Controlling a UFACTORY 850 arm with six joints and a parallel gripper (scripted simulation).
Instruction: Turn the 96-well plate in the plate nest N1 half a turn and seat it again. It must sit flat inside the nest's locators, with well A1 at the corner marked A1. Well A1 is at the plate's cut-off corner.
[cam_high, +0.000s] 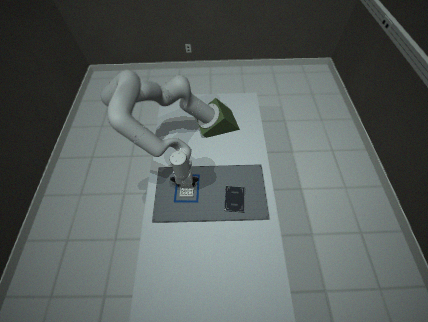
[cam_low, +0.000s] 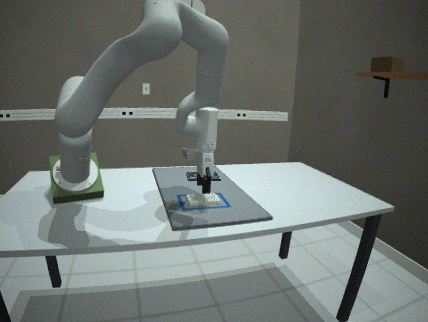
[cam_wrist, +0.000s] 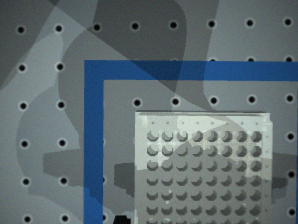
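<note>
The white 96-well plate is 50 mm below my hand. The rest, counted from my hand: dark plate nest N1: 290 mm to the left, 120 mm ahead, 60 mm below.
</note>
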